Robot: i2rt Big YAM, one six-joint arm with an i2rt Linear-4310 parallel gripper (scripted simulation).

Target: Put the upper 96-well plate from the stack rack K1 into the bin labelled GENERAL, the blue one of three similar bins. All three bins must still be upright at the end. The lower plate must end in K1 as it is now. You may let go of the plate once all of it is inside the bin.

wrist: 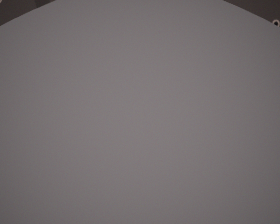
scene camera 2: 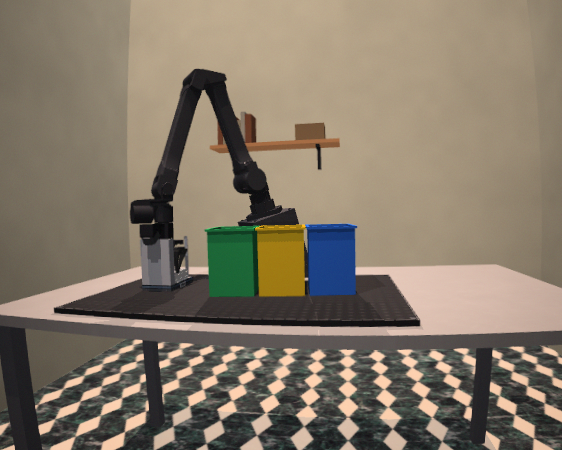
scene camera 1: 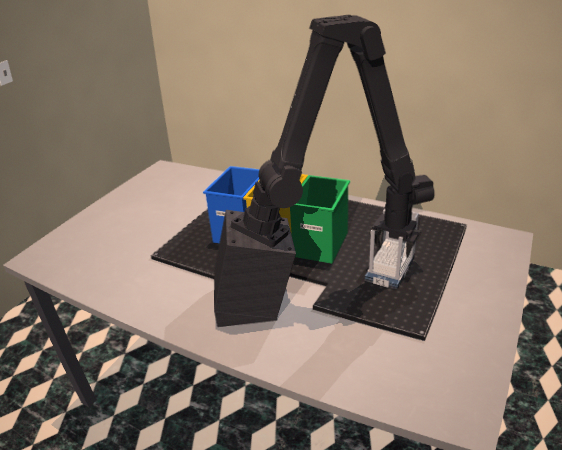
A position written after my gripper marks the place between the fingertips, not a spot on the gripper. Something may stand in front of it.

I see my gripper [scene camera 1: 393,253], a blue bin [scene camera 2: 331,247], a green bin [scene camera 2: 232,250] and a yellow bin [scene camera 2: 281,272].
The blue bin also shows in scene camera 1 [scene camera 1: 235,180]. The wrist view misses the blue bin: it is out of frame. The wrist view misses the green bin: it is out of frame.
